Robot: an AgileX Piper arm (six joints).
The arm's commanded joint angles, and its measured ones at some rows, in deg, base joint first. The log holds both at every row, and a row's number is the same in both.
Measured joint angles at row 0:
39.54, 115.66, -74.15, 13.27, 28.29, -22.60
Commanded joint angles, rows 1 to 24:
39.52, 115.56, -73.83, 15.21, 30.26, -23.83
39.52, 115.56, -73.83, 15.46, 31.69, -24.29
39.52, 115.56, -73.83, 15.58, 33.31, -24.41
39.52, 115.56, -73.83, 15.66, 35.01, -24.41
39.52, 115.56, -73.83, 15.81, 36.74, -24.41
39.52, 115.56, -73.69, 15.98, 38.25, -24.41
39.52, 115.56, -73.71, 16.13, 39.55, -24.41
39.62, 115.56, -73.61, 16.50, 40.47, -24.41
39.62, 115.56, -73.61, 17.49, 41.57, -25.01
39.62, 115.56, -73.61, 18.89, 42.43, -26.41
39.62, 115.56, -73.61, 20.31, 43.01, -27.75
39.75, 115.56, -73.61, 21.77, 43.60, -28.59
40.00, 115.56, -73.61, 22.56, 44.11, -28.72
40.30, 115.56, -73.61, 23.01, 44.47, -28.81
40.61, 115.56, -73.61, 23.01, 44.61, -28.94
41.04, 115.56, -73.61, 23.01, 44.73, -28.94
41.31, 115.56, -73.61, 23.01, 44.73, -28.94
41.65, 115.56, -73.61, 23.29, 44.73, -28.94
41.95, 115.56, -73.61, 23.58, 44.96, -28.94
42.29, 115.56, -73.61, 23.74, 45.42, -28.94
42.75, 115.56, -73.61, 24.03, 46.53, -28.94
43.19, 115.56, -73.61, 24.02, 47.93, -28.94
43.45, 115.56, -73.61, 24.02, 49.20, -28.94
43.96, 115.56, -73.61, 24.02, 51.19, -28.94
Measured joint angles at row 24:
42.37, 115.66, -74.15, 23.17, 45.00, -28.26
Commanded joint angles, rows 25 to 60:
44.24, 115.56, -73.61, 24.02, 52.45, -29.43
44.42, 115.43, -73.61, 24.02, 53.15, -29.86
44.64, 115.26, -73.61, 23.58, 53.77, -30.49
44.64, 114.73, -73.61, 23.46, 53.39, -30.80
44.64, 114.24, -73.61, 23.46, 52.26, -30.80
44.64, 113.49, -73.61, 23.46, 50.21, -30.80
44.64, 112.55, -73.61, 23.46, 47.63, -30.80
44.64, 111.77, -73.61, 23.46, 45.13, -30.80
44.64, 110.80, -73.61, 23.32, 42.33, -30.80
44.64, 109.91, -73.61, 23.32, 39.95, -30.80
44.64, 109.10, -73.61, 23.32, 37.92, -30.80
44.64, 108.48, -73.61, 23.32, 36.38, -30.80
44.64, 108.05, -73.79, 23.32, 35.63, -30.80
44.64, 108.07, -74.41, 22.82, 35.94, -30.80
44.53, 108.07, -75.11, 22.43, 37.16, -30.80
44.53, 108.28, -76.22, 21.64, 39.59, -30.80
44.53, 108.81, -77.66, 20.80, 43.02, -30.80
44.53, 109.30, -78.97, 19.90, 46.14, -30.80
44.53, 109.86, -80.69, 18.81, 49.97, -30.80
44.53, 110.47, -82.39, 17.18, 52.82, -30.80
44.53, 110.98, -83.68, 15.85, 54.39, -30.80
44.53, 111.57, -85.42, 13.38, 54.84, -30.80
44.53, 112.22, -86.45, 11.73, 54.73, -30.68
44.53, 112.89, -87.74, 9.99, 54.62, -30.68
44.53, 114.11, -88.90, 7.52, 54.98, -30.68
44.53, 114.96, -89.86, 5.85, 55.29, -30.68
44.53, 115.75, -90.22, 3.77, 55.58, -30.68
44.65, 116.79, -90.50, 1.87, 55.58, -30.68
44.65, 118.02, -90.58, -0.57, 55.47, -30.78
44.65, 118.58, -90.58, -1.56, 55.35, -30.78
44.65, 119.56, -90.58, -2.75, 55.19, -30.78
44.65, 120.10, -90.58, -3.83, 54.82, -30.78
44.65, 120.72, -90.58, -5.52, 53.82, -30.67
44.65, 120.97, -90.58, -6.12, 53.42, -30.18
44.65, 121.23, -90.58, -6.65, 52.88, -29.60
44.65, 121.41, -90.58, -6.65, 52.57, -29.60
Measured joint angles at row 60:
44.60, 121.02, -90.12, -5.13, 53.87, -29.98
